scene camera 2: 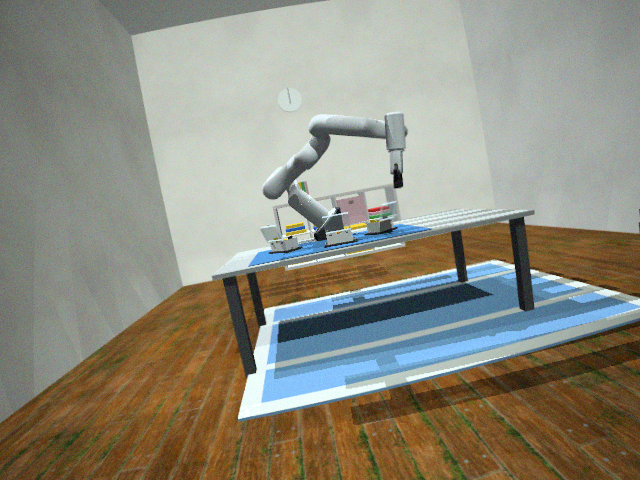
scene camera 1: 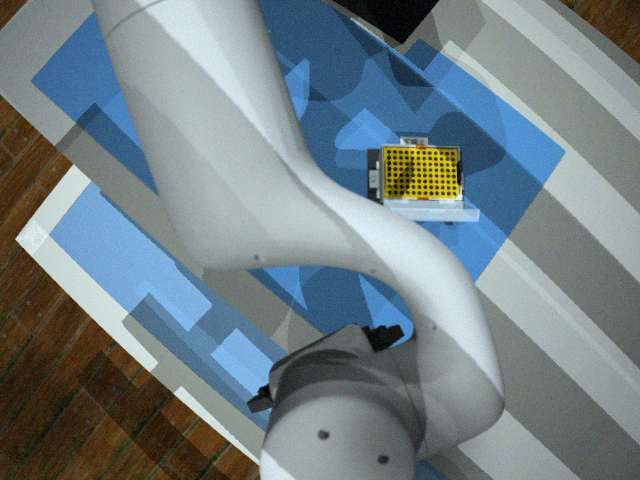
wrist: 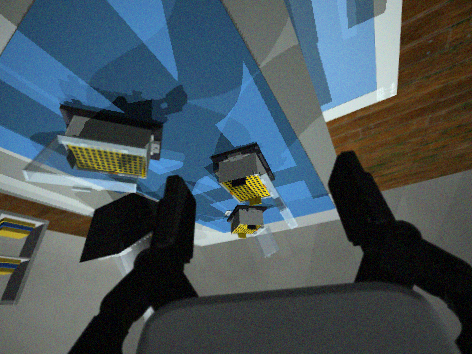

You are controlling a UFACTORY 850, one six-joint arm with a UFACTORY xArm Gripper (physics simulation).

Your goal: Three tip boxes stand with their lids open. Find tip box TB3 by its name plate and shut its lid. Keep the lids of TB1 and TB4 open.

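Three white tip boxes with yellow racks stand on the table. In the wrist view, a near box [wrist: 107, 160] is at left, a second box [wrist: 240, 170] at centre and a third box [wrist: 249, 218] behind it. Their clear lids [wrist: 80, 181] [wrist: 285, 212] [wrist: 268, 243] stand open. Scene camera 2 shows the boxes [scene camera 2: 284, 244] [scene camera 2: 339, 237] [scene camera 2: 379, 226] in a row. Scene camera 1 shows one box [scene camera 1: 421, 173], its lid [scene camera 1: 434, 212] open on the lower side; the arm covers the middle. The name plates cannot be read. My gripper [scene camera 1: 321, 367] [scene camera 2: 397, 178] [wrist: 258, 178] is open and empty, high above the table.
The arm [scene camera 1: 336, 217] [scene camera 2: 354, 125] reaches out from its black base [scene camera 1: 398, 18] [wrist: 117, 227]. A shelf unit [wrist: 31, 260] stands beyond the table [scene camera 2: 465, 218]. The boxes stand on a blue area [scene camera 1: 527, 147] of the table top.
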